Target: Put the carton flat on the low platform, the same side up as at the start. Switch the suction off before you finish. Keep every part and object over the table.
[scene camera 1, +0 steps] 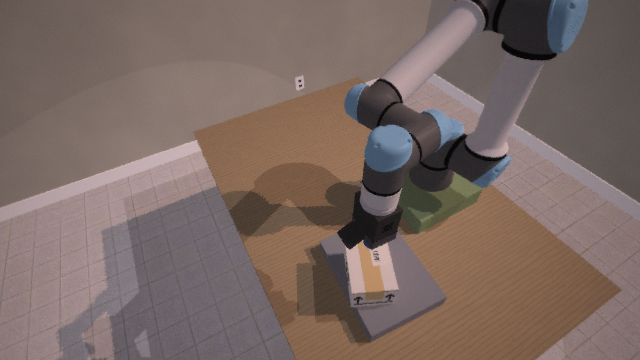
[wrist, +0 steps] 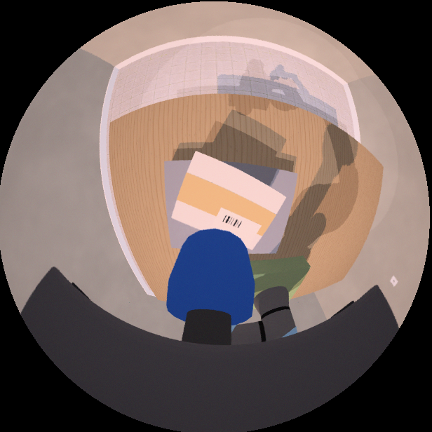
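Where they show: arm's base, link origin: (scene camera 1: 430, 175).
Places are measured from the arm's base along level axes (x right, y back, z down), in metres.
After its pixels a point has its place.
Note:
A white carton (scene camera 1: 372, 272) @(y -0.416, x -0.238, z -0.062 m) (wrist: 200, 195) with an orange tape strip and a barcode label on top lies flat on the grey low platform (scene camera 1: 420, 295) @(y -0.308, x -0.326, z 0.025 m) (wrist: 175, 237). Dark arrows on its near side face point up. It is turned at an angle to the platform, and in the scene view its left side lies near the platform's left edge. My suction gripper (scene camera 1: 368, 245) @(y -0.425, x -0.228, z -0.202 m) (wrist: 212, 240) with its blue cup is above and behind the carton, raised clear of it, and holds nothing; it is open. In the wrist view the cup hides the carton's lower corner.
The green base block (scene camera 1: 450, 205) @(y -0.033, x -0.137, z 0.002 m) (wrist: 285, 270) under the arm stands behind and to the right of the platform in the scene view. The wooden table top (scene camera 1: 525, 265) @(y 0.055, x -0.395, z 0.073 m) (wrist: 135, 200) surrounds the platform. Its left edge runs close by the platform's left side, with tiled floor beyond.

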